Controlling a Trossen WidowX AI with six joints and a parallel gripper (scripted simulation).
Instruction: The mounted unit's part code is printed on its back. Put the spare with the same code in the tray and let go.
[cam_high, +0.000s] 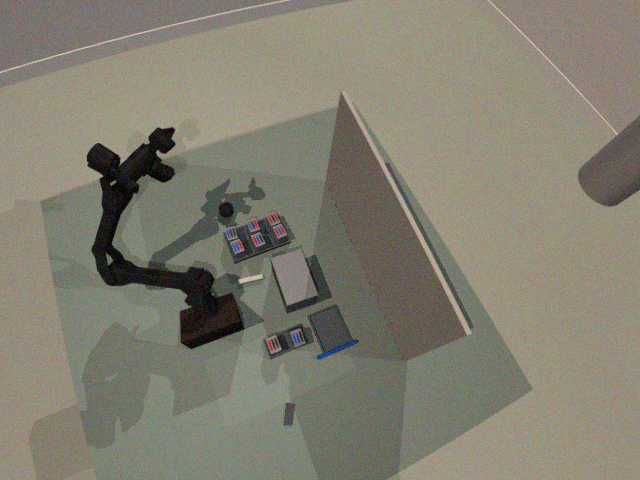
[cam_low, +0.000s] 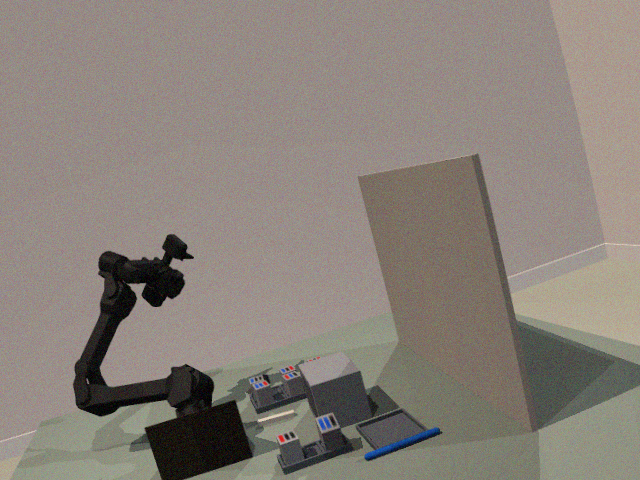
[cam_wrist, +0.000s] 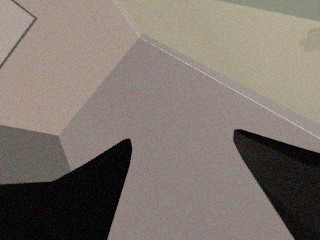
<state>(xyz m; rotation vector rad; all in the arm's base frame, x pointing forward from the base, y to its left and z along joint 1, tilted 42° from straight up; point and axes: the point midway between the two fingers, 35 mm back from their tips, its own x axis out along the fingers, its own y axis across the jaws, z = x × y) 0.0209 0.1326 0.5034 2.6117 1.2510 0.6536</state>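
The spare is 28 cm below my gripper tip, 27 cm to the right of it and 12 cm ahead of it. From my gripper tip the other things lie so: mounted unit: 43 cm to the right, 27 cm below, 27 cm ahead; then beige panel: 52 cm ahead, 42 cm to the right, 10 cm below; then rack: 60 cm to the right, 32 cm below, 20 cm ahead.
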